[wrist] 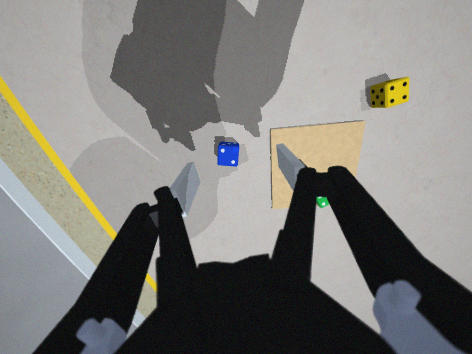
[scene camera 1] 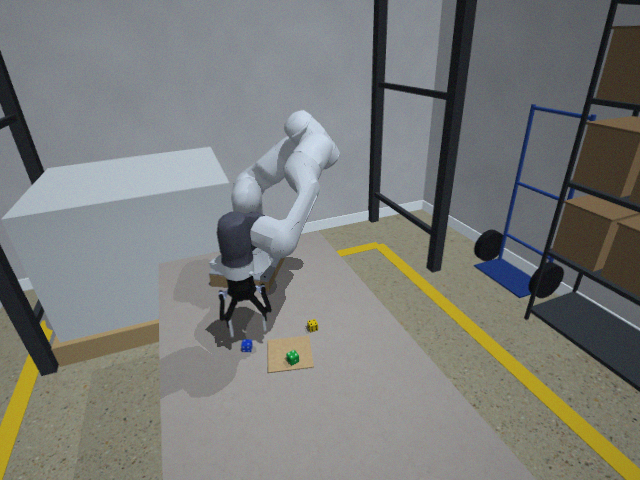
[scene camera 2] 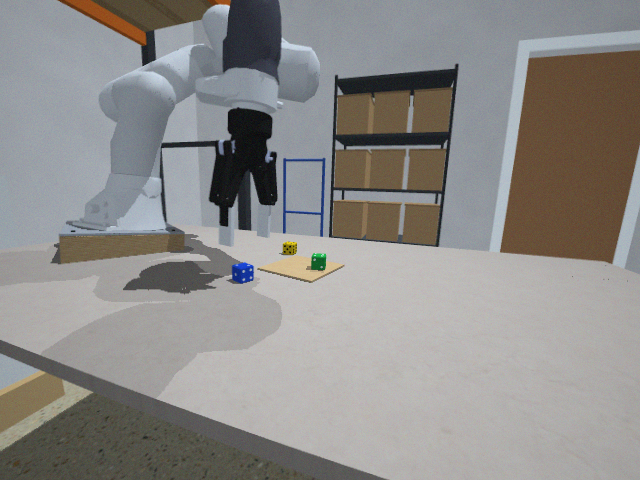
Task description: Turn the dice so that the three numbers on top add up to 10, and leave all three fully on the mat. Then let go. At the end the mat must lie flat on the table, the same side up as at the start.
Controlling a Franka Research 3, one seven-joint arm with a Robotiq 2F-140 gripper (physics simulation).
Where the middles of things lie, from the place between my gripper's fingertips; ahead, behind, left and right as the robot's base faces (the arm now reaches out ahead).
Scene:
I see my gripper 9 cm short of the tan mat (scene camera 1: 277, 348), 10 cm to the right of it and 7 cm above it. Also, from my hand: yellow die (wrist: 396, 91): 2 cm ahead, 22 cm to the left, 6 cm below.

